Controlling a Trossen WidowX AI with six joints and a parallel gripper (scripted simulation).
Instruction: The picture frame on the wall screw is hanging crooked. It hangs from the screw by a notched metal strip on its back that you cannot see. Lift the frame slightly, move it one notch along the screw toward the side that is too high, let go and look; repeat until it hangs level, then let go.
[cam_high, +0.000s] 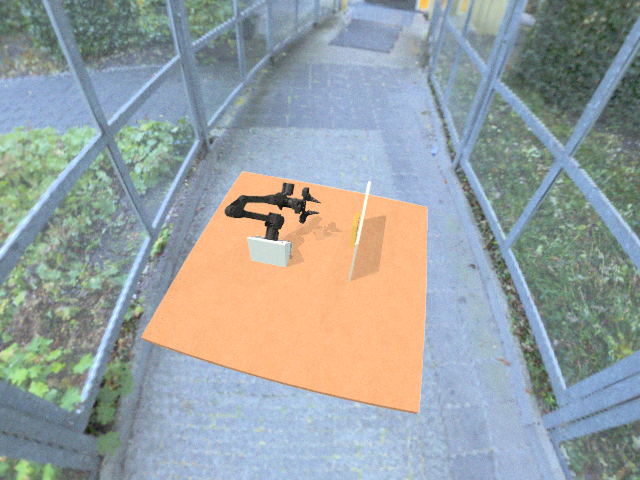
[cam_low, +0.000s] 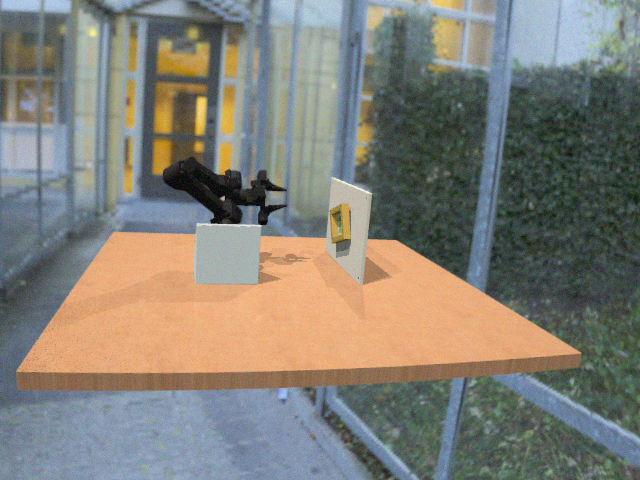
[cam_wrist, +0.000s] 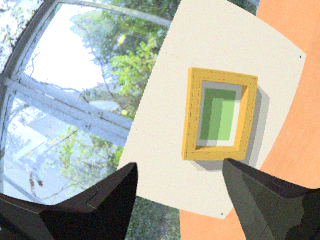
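The picture frame is 20 cm ahead of my gripper tip, 5 cm to the right of it and 8 cm below it.
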